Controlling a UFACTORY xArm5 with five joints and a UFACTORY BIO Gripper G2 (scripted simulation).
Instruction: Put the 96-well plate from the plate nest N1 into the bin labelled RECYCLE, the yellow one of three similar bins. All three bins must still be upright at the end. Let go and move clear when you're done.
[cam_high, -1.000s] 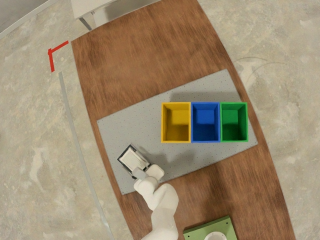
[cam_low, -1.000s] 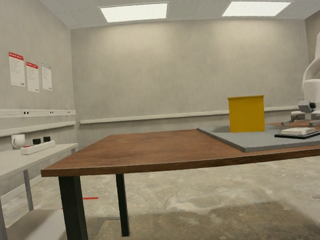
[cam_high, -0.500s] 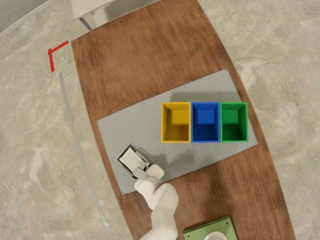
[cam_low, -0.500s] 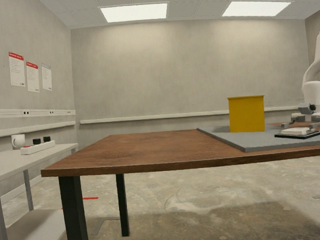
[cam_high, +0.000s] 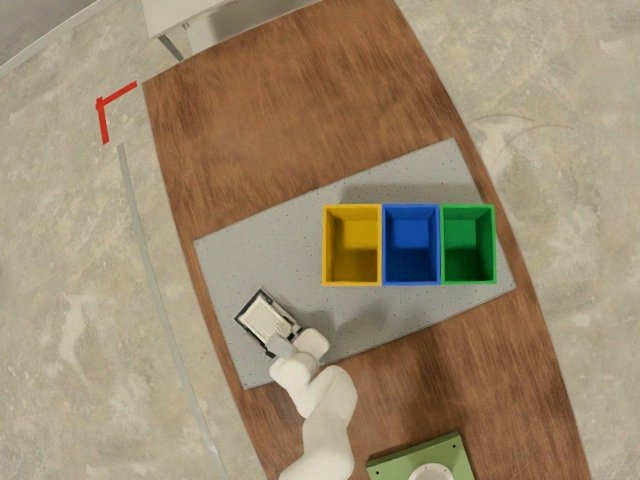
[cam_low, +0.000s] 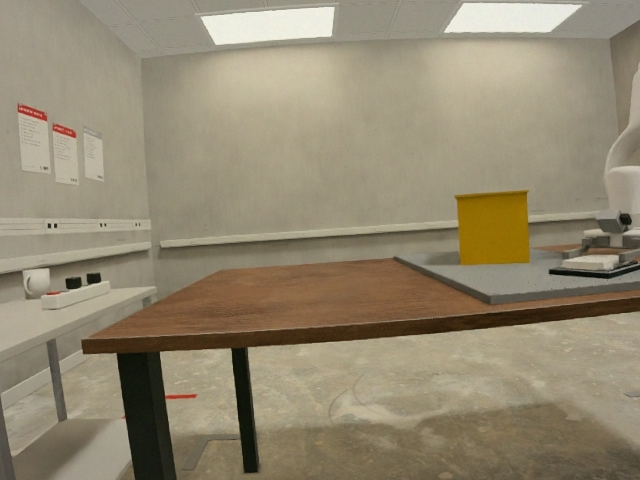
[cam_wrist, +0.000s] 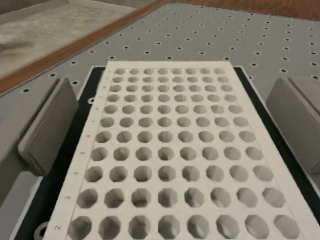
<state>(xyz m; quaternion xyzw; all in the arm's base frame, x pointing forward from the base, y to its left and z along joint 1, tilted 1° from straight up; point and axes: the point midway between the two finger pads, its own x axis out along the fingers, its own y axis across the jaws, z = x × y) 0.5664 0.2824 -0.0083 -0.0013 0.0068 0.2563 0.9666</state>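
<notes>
My hand is 10 mm above the white 96-well plate. Round my hand: black plate nest: 20 mm below; blue bin: 60 mm ahead, 410 mm to the right, 60 mm above; yellow bin: 110 mm ahead, 290 mm to the right, 60 mm above.
</notes>
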